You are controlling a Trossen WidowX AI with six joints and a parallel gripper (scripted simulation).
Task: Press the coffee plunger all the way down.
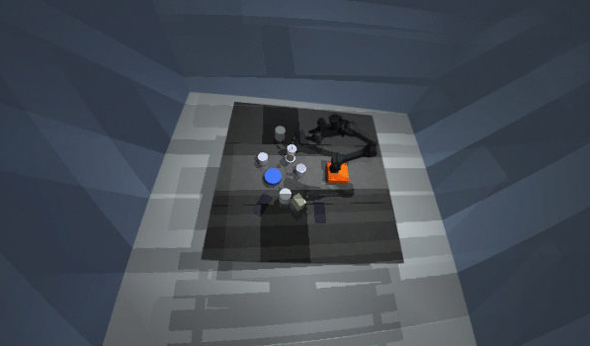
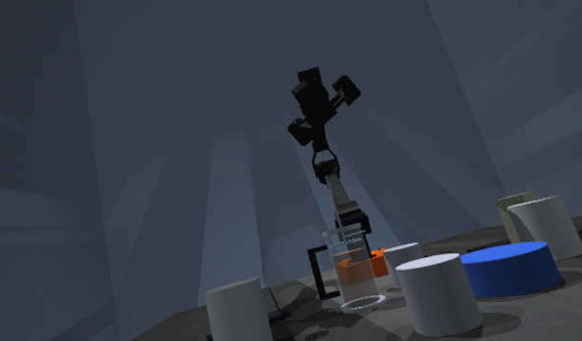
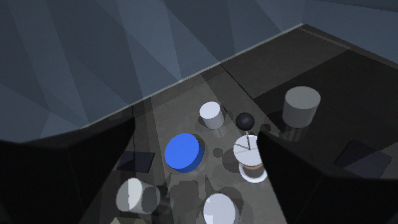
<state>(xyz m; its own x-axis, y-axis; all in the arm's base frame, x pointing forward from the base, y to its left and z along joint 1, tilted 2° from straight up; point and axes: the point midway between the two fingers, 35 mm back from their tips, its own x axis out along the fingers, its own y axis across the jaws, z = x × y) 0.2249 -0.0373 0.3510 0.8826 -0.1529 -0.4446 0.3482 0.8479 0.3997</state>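
My gripper tip is now 25 cm above the coffee press, 8 cm to the left of it and 6 cm short of it. Round my gripper tip: blue disc: 35 cm below, 19 cm ahead, 11 cm to the left; pale block: 32 cm to the left, 32 cm below, 2 cm ahead.
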